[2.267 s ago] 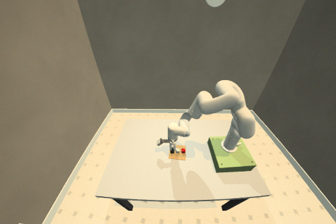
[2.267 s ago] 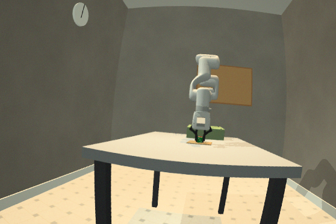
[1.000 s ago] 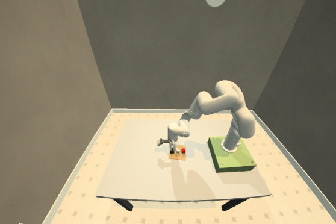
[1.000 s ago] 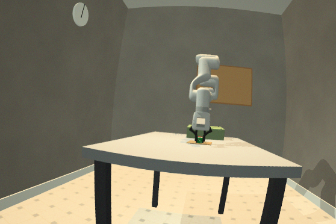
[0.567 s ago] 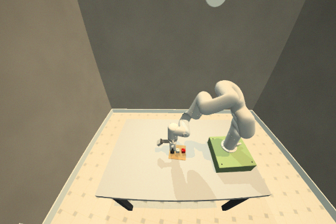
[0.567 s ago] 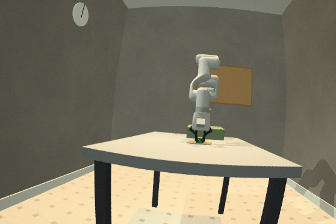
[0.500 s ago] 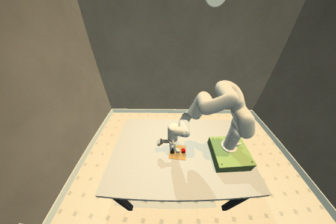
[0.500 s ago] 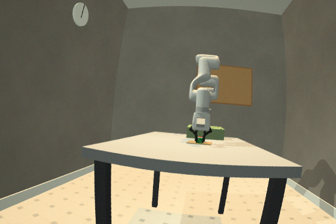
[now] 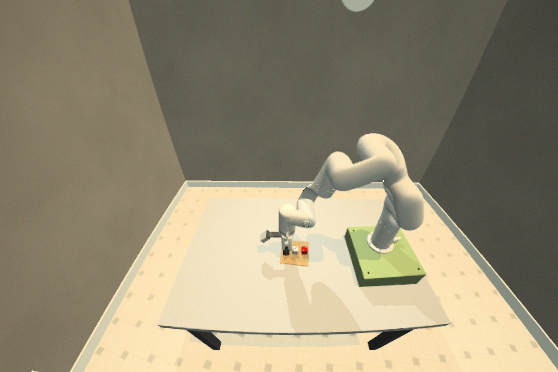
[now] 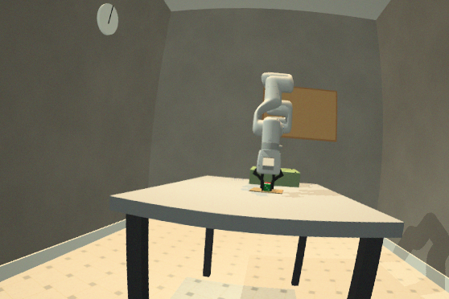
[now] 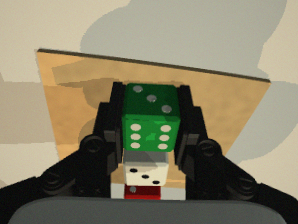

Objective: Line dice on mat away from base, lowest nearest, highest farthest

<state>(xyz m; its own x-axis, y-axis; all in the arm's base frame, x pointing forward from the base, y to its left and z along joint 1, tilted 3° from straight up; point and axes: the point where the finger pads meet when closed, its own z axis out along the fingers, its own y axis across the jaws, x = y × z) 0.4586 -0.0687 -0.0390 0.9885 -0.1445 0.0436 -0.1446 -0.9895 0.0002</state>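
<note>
The green die is 1 cm below my hand. From my hand the other things lie so: red die: 9 cm behind, 1 cm to the left, 1 cm below; then white die: 4 cm behind, 1 cm to the left, 1 cm below; then mat: 4 cm behind, 2 cm below, 1 cm to the left.
</note>
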